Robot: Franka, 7 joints.
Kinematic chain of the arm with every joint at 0, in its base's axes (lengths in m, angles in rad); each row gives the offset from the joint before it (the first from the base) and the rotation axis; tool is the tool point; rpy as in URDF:
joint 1: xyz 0 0 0.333 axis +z
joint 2: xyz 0 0 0 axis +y
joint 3: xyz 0 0 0.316 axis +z
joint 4: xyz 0.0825 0 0 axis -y
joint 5: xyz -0.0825 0 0.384 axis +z
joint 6: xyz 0 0 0 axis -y
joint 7: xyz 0.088 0 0 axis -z
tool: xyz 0 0 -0.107 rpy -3.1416 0 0
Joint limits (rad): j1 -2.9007..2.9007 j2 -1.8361..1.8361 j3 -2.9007..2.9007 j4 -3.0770..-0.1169 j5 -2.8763..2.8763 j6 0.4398..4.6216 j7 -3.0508..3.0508
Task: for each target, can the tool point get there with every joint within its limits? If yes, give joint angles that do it. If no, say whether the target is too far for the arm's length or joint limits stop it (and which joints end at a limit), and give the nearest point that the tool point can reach.
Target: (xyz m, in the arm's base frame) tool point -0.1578 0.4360 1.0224
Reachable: yes | joints -2.1412 -0.2137 -1.8001 -0.9406 0.5122 3.1213 0.1268
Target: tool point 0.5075 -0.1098 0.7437
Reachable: yes | joints 1.8631 -1.2986 -0.8801 -1.9438 0.2844 3.6816 -2.3595
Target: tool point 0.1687 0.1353 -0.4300
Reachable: no: joint limits stop it (at a limit: joint 2) | nearest point 0.1750 0.1404 -0.3575 | short by 0.073 m
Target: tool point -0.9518 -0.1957 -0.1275
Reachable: no: too far | nearest point -0.7594 -0.1561 -0.0344 | short by 0.217 m
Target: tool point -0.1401 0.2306 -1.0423
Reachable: no: too far | nearest point -0.1440 0.2371 -0.3607 | short by 0.682 m
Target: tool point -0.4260 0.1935 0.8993
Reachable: yes | joints 2.3721 1.1694 2.3969 -0.7923 -2.0210 3.7740 1.8920
